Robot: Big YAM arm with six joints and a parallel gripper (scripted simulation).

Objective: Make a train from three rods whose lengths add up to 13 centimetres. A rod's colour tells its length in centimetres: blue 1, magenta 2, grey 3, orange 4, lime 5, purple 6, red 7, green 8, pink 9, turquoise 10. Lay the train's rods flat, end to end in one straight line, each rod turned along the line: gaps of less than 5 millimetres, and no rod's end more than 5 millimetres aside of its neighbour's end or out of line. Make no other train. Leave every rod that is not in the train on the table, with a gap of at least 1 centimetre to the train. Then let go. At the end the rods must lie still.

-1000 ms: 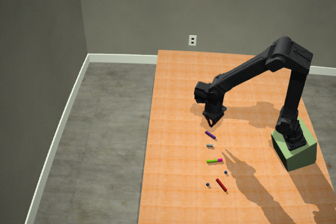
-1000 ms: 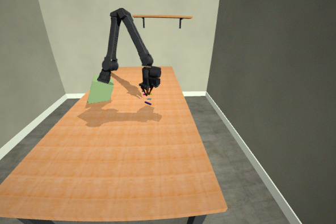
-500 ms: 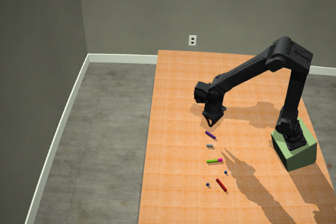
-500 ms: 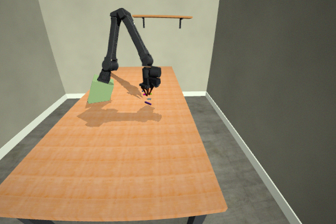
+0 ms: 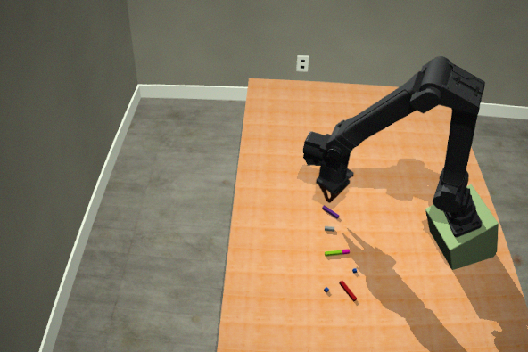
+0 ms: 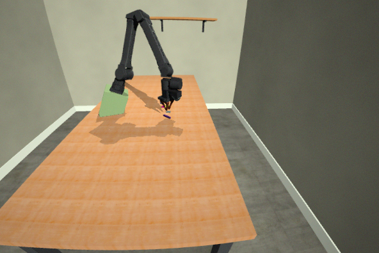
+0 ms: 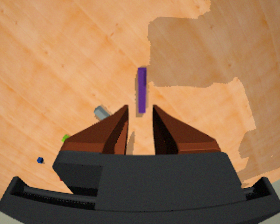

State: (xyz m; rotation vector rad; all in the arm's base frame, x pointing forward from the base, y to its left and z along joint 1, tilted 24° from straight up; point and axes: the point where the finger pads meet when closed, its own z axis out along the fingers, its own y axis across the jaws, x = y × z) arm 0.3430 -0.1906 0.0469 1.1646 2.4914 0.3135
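The purple rod lies 60 mm below my hand and 10 mm behind it. Also, from my hand: lime rod: 160 mm to the left, 60 mm below, 20 mm ahead; magenta rod: 160 mm to the left, 60 mm below, 20 mm behind; grey rod: 70 mm to the left, 60 mm below, 10 mm ahead.
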